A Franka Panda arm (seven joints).
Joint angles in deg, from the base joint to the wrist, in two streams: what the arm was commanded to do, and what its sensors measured. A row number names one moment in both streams.
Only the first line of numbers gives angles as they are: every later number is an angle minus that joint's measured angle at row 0.
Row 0, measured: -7.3, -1.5, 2.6, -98.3, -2.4, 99.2, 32.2
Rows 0 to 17, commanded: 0.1, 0.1, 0.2, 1.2, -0.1, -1.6, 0.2; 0.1, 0.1, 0.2, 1.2, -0.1, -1.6, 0.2; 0.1, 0.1, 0.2, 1.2, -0.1, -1.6, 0.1; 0.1, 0.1, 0.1, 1.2, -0.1, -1.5, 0.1; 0.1, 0.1, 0.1, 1.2, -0.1, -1.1, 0.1; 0.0, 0.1, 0.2, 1.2, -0.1, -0.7, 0.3; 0.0, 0.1, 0.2, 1.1, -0.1, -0.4, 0.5; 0.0, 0.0, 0.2, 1.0, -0.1, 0.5, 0.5; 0.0, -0.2, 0.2, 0.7, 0.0, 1.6, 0.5; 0.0, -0.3, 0.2, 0.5, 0.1, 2.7, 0.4; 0.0, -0.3, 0.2, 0.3, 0.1, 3.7, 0.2; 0.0, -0.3, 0.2, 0.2, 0.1, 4.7, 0.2; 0.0, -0.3, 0.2, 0.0, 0.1, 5.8, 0.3; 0.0, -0.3, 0.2, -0.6, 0.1, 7.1, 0.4; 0.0, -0.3, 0.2, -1.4, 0.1, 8.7, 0.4; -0.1, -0.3, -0.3, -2.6, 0.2, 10.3, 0.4; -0.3, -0.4, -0.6, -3.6, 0.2, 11.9, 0.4; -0.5, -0.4, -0.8, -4.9, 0.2, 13.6, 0.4
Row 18, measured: 0.0, 0.2, -0.2, -1.2, 0.0, 8.7, 0.0
